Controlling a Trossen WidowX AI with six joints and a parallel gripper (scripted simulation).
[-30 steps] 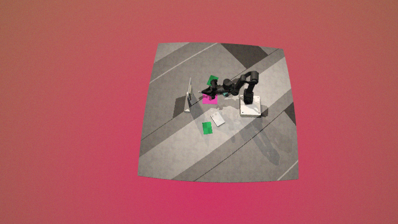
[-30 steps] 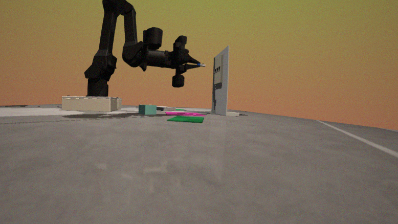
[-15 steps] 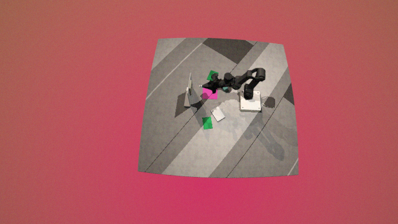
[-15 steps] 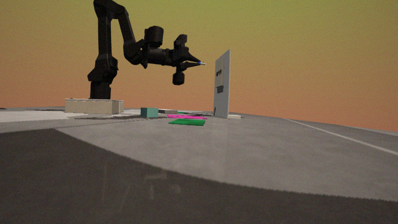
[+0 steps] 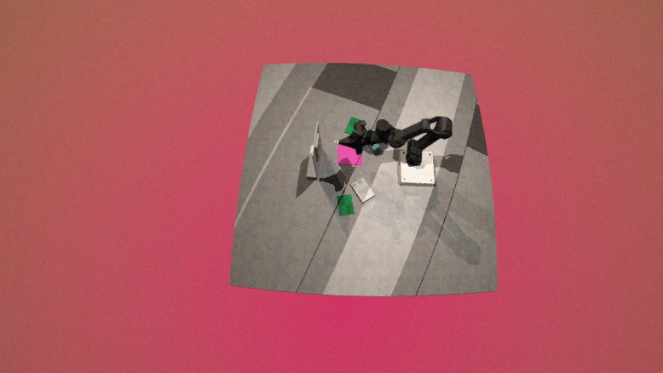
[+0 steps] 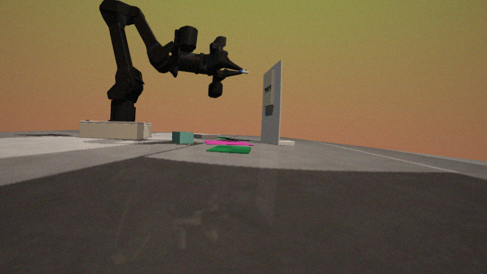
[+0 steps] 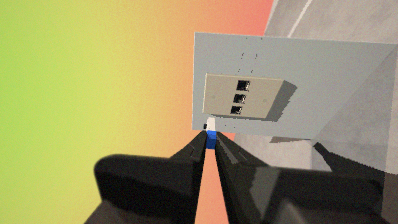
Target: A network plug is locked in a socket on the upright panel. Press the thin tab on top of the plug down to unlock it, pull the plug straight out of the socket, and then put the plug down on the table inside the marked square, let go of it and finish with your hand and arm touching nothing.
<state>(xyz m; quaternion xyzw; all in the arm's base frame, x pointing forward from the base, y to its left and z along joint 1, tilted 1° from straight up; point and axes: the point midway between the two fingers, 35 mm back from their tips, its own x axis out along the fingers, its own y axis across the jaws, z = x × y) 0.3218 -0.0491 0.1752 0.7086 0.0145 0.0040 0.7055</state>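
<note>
Right now my gripper tip is 23 cm above the magenta marked square, 6 cm past it and 5 cm to the left of it. From my gripper tip the other things lie so: flat grey plate 22 cm below, 15 cm to the left, 9 cm behind; upright grey panel 11 cm below, 10 cm ahead, 3 cm to the right; network plug 1 cm ahead.
</note>
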